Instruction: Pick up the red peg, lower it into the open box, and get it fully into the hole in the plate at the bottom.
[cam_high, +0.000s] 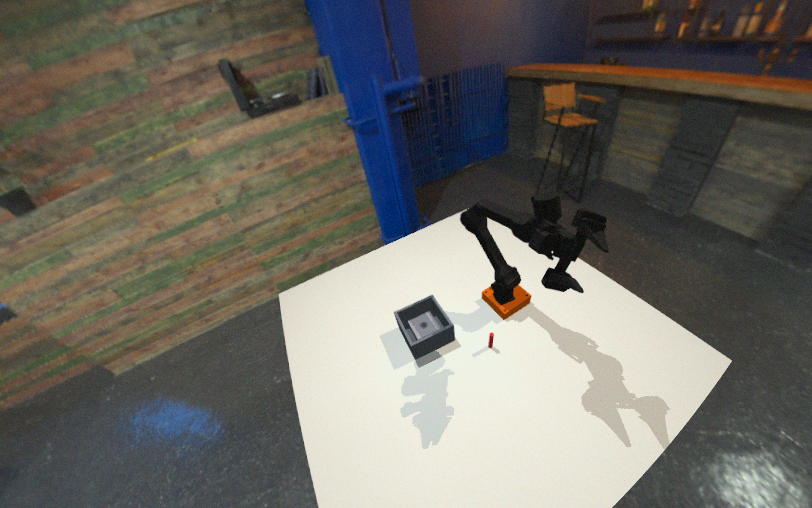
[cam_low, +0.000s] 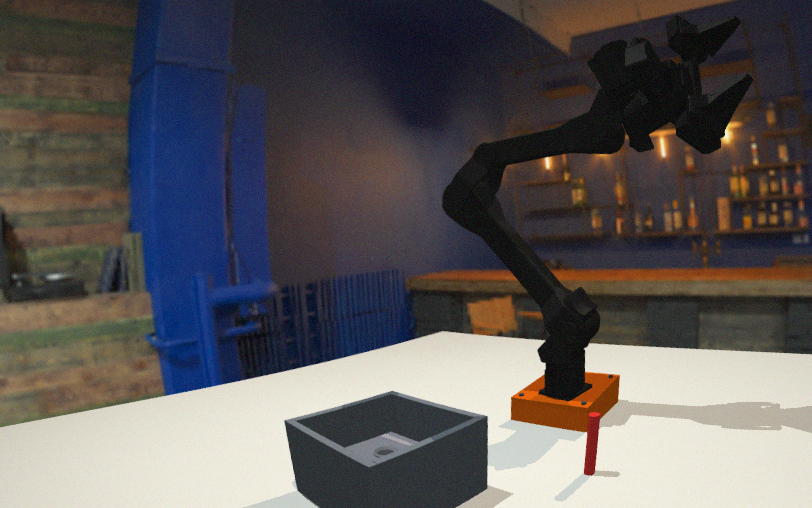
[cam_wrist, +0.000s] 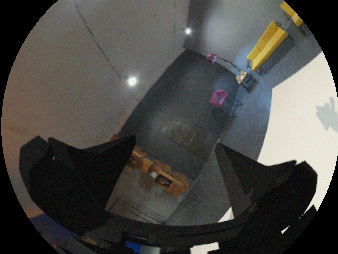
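Right now my gripper tip is 44 cm above the red peg, 17 cm to the left of it and 10 cm short of it. Round my gripper tip: light grey plate 44 cm below, 31 cm to the right, 30 cm ahead; then dark grey box 46 cm below, 31 cm to the right, 30 cm ahead.
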